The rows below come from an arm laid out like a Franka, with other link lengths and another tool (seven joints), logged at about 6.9 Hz.
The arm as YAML. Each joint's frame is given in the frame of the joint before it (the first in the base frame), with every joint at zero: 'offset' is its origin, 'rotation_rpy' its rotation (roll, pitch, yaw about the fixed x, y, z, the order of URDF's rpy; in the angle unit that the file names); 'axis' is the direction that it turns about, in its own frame. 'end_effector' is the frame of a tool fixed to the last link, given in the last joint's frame.
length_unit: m
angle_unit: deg
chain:
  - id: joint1
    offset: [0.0, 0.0, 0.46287]
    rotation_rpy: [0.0, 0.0, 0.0]
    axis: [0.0, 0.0, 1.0]
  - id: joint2
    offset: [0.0, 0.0, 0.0]
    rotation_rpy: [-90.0, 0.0, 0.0]
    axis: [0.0, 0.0, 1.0]
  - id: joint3
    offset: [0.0, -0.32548, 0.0]
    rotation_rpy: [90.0, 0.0, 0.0]
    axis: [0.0, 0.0, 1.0]
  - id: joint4
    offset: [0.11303, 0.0, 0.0]
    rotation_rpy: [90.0, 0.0, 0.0]
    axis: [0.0, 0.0, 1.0]
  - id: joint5
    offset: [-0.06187, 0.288, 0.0]
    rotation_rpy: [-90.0, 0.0, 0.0]
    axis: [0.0, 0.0, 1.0]
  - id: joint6
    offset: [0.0, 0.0, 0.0]
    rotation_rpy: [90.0, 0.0, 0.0]
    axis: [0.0, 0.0, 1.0]
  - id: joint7
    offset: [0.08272, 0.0, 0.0]
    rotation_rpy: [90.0, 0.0, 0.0]
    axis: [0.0, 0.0, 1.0]
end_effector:
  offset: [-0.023, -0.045, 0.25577]
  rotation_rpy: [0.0, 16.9, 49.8]
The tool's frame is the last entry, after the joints.
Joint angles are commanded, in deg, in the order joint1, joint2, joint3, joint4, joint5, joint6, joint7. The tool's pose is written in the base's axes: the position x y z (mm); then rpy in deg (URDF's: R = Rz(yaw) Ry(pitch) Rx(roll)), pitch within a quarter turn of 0, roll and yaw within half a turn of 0. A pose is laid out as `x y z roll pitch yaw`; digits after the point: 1 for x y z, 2 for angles.
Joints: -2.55, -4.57, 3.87, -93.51, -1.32, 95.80, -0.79
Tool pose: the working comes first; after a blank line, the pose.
Where each joint sits with the arm in this pose, in the base's axes (m; each line is computed from the numbers above, not from the rounded line before):
joint1: 0.0000 0.0000 0.4629
joint2: 0.0000 0.0000 0.4629
joint3: -0.0259 0.0012 0.7873
joint4: 0.0867 0.0038 0.7963
joint5: 0.3735 0.0107 0.8634
joint6: 0.3735 0.0107 0.8634
joint7: 0.4556 0.0128 0.8733
the tool: 0.4618 0.0503 0.6154

461.8 50.3 615.4 -175.57 -22.57 -49.13
